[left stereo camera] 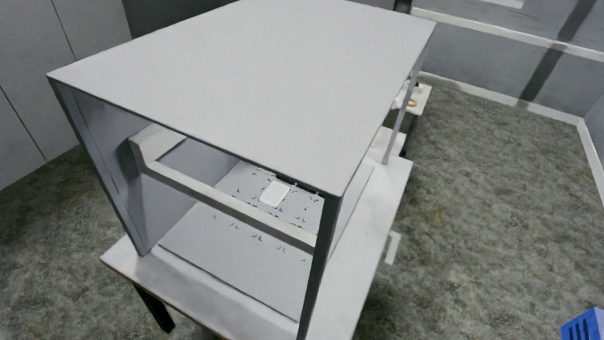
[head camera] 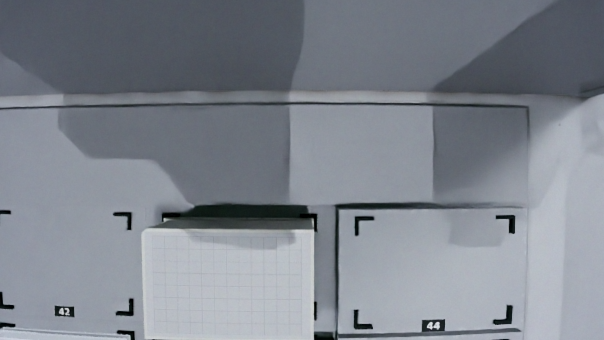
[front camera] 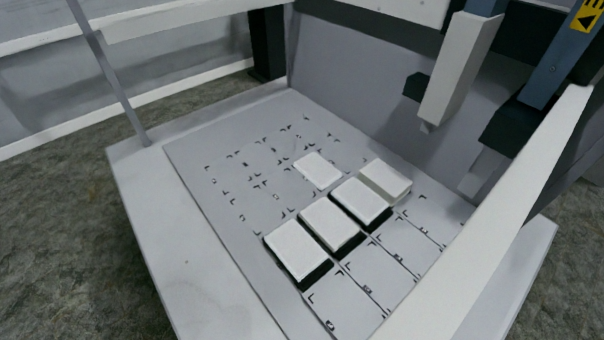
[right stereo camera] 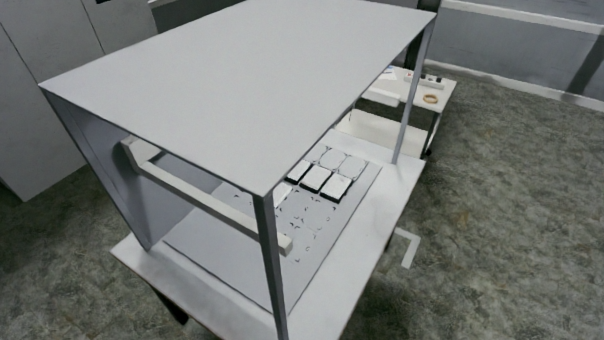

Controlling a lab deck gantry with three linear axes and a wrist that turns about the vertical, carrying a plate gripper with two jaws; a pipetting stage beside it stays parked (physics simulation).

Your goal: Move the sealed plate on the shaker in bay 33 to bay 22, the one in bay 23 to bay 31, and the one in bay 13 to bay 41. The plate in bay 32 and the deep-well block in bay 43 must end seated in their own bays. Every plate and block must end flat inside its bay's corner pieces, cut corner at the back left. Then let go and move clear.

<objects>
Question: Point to an enclosure roof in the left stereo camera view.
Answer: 302, 96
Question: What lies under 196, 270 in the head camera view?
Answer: A deep-well block.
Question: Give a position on a back wall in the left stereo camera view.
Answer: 154, 207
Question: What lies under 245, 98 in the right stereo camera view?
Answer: An enclosure roof.
</objects>
